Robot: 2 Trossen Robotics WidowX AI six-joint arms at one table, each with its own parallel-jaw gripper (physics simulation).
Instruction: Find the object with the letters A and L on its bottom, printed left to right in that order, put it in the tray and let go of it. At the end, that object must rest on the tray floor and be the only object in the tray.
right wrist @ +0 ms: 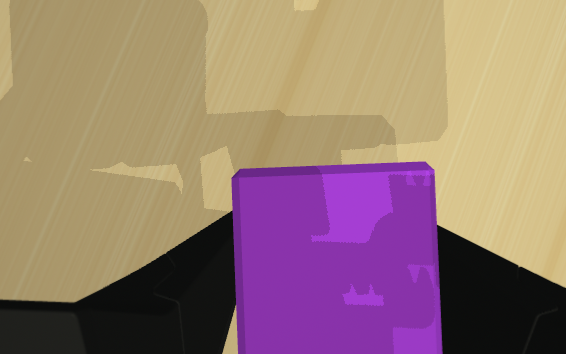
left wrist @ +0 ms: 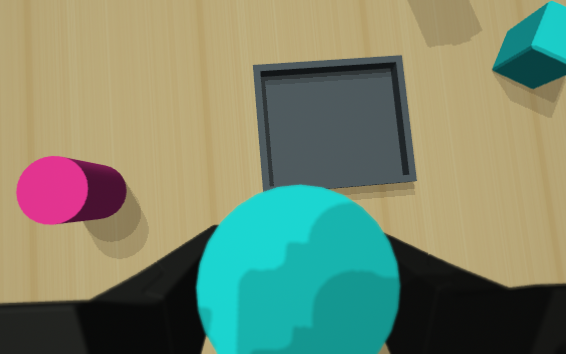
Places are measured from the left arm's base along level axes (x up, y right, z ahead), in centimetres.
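Where they show: left gripper, between the fingertips: point(left wrist: 287, 234); right gripper, between the fingertips: point(right wrist: 324, 227).
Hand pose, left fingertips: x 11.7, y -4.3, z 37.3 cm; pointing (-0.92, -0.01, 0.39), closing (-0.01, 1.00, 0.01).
Each offset is from my left fingertips to the centre of the thing. Level surfaces: height alone.
My left gripper point(left wrist: 287, 234) is shut on a turquoise cylinder {dx +1.6, dy +0.0, dz -0.7 cm} point(left wrist: 270, 225), seen from its round top. The cylinder is in front of the near edge of the dark grey tray {dx -13.6, dy +4.8, dz +7.9 cm} point(left wrist: 340, 186) in the left wrist view; the visible part of the tray's floor holds no object. My right gripper point(right wrist: 324, 227) is shut on a purple block {dx -8.4, dy +4.8, dz +35.2 cm} point(right wrist: 285, 225) with a flat rectangular top. The tray does not show in the right wrist view. The bottoms of both held objects are hidden, so no letters show.
A pink cylinder {dx -11.8, dy -15.8, dz +2.2 cm} point(left wrist: 52, 190) stands on the table left of the tray in the left wrist view. A turquoise block {dx -12.2, dy +23.3, dz +14.4 cm} point(left wrist: 532, 55) is at the upper right, right of the tray. Shadows lie across the wooden table {dx -14.5 cm} point(right wrist: 505, 100) in the right wrist view.
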